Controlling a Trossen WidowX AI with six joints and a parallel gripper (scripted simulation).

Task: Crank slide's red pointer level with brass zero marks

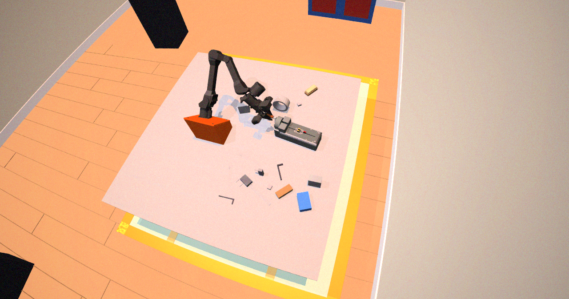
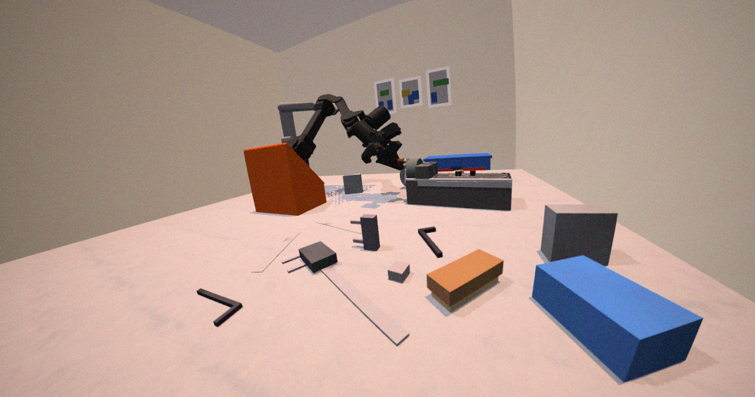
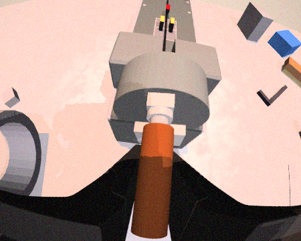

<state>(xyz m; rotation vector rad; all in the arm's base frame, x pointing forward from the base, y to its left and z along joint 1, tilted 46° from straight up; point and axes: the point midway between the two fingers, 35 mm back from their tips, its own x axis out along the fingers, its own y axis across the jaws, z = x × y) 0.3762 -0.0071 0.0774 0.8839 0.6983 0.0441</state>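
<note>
Now: gripper tip 20 mm below the crank handle and 20 mm past it. The rest, counted from my gripper tip: red pointer: 190 mm ahead, 60 mm to the right, 10 mm below; blue block: 440 mm to the right, 240 mm ahead, 80 mm below.
</note>
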